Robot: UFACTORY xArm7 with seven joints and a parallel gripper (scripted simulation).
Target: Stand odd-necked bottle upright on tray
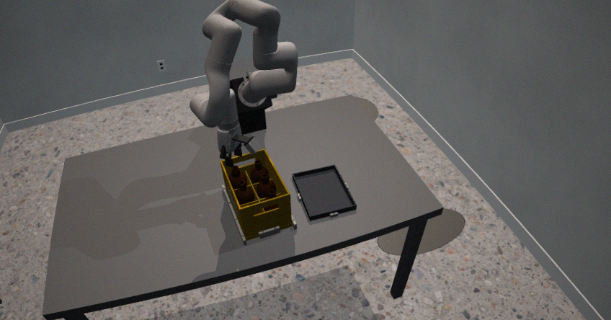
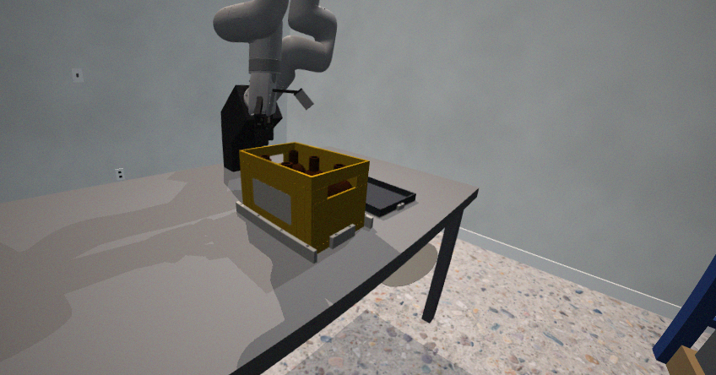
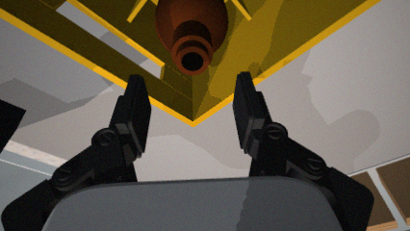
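The yellow crate lies 130 mm below my hand, 100 mm ahead of it and 20 mm to the left of it. From my hand the other things lie so: black tray (280 mm to the left, 200 mm below, 180 mm ahead).
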